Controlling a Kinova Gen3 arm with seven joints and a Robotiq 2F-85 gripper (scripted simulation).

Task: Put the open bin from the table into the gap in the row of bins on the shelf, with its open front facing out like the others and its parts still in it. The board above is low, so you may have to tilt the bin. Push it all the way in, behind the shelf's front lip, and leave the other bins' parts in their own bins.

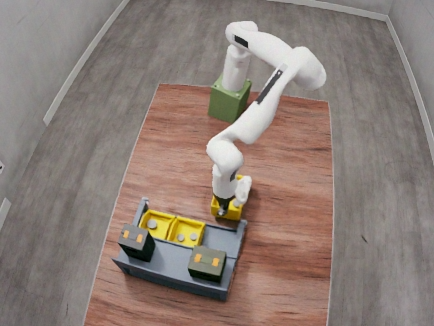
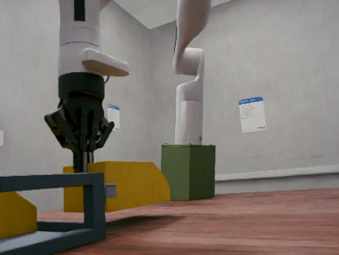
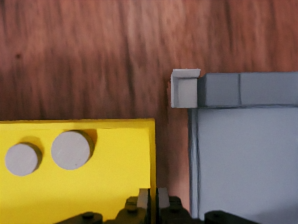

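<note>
Right now my hand is 6 cm past the grey disc part, 6 cm above it and 3 cm to the right of it. Also, from my hand: grey shelf 14 cm ahead, 13 cm to the right, 4 cm below.
</note>
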